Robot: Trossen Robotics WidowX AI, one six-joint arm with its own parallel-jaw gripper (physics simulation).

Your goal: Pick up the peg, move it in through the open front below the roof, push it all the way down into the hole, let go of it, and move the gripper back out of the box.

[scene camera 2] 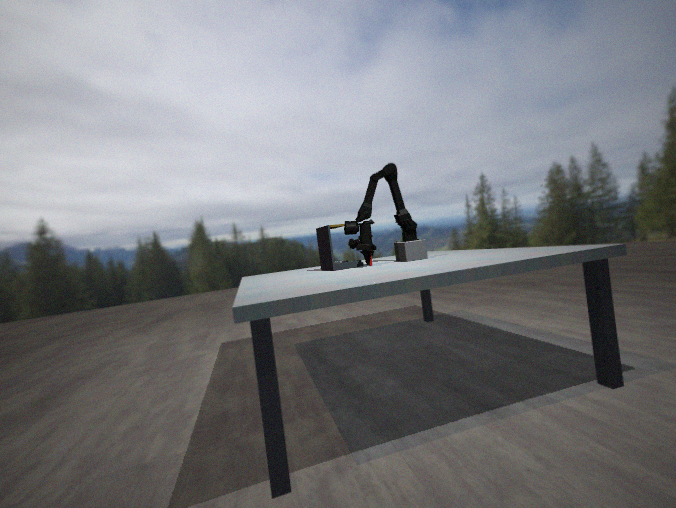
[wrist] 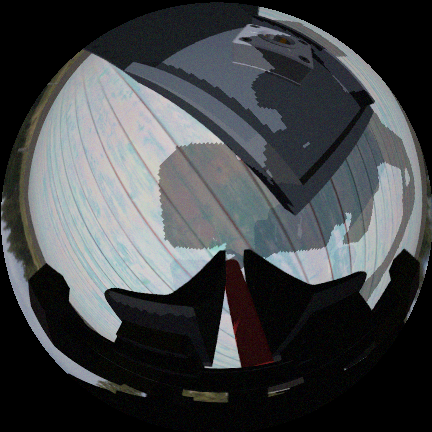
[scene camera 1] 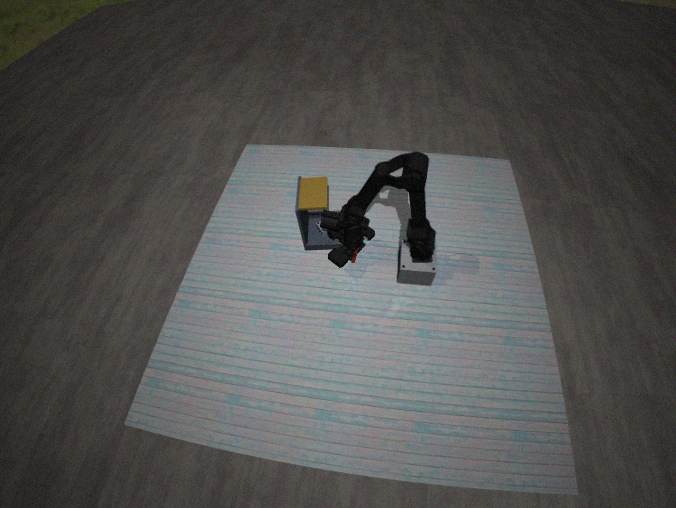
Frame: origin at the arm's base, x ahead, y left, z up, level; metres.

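Seen in the pictures: gripper, fingertip midpoint: (scene camera 2: 368, 264) (wrist: 234, 255) (scene camera 1: 350, 258); arm's base, origin of the base link: (scene camera 2: 410, 240) (scene camera 1: 421, 253).
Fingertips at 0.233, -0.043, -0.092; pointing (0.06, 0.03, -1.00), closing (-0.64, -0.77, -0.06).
Pixels of each thing's top centre, then the offset from my fingertips to it, as dx, dy, dz. "pt": a spot on its surface instead. Level surfaces: height alone.
- red peg, middle of its top: (wrist: 241, 368) (scene camera 1: 354, 248) (scene camera 2: 369, 249) -0.014, +0.007, +0.075
- dark grey box, middle of its top: (scene camera 1: 322, 191) (scene camera 2: 336, 225) +0.091, -0.123, +0.218
- yellow roof, surface spot: (scene camera 1: 313, 193) pt +0.119, -0.115, +0.218
- light block, surface spot: (wrist: 245, 54) pt +0.100, -0.102, +0.018
- hole, surface spot: (wrist: 283, 41) pt +0.097, -0.140, +0.028
- table, its level: dz -0.006
- low rim, surface spot: (wrist: 200, 107) pt +0.075, -0.045, +0.027
The red peg (scene camera 1: 354, 256) (scene camera 2: 371, 258) (wrist: 249, 325) is roughly upright between the fingers, beside the box and outside it. My gripper (scene camera 1: 354, 249) (wrist: 234, 255) is shut on the peg, low over the table; in the wrist view the peg lies along the right finger and meets the left one near its tip. Whether the peg's foot touches the table is unclear. The dark grey box (scene camera 1: 302, 221) (scene camera 2: 324, 249) (wrist: 325, 112) has a yellow roof (scene camera 1: 313, 193). The light block (wrist: 245, 54) with the hole (wrist: 283, 41) stands on the box floor, partly hidden by the arm in scene camera 1.
The arm's grey base block (scene camera 1: 416, 272) (scene camera 2: 410, 250) stands on the table (scene camera 1: 349, 371) (scene camera 2: 437, 273), right of the box and peg. A low rim (wrist: 200, 107) edges the box floor close to the gripper. The box's tall dark wall (wrist: 175, 40) rises at the top of the wrist view.
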